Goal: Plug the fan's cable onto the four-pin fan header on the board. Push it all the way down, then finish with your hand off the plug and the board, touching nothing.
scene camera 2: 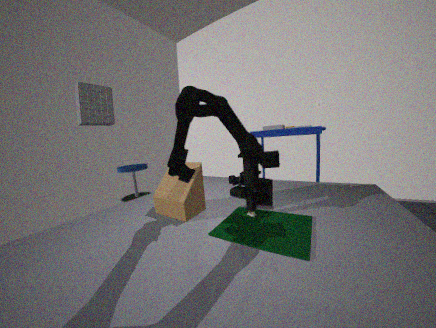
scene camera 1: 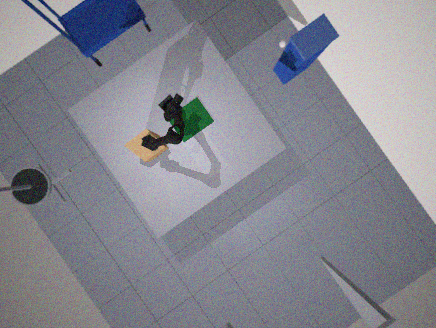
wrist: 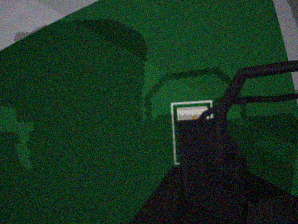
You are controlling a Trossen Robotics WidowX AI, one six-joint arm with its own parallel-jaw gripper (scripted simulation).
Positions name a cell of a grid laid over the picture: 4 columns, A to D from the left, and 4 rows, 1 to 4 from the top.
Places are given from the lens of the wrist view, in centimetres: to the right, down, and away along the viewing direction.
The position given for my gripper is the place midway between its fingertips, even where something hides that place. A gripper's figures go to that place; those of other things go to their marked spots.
my gripper (wrist: C4): 2, 3, 10
green board (wrist: B3): -3, 1, 13
